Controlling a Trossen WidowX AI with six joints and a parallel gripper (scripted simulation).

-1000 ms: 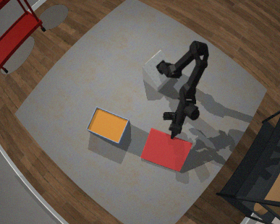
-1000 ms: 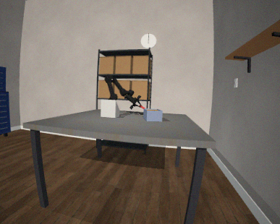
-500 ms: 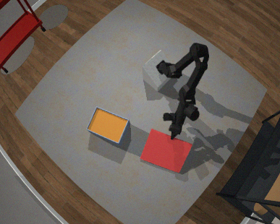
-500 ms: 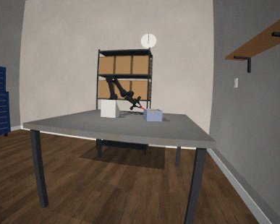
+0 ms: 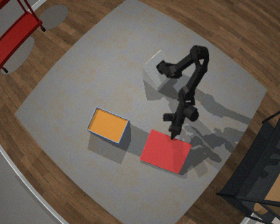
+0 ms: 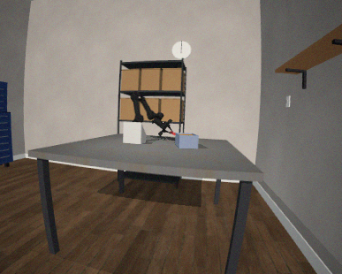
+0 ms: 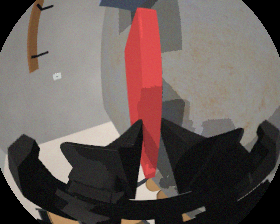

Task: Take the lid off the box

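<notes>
My gripper is now 10 cm short of the red lid, 5 cm above it and 4 cm to the right of it. From my hand the other things lie so: storage box: 29 cm to the right, 21 cm ahead, 5 cm below.
</notes>
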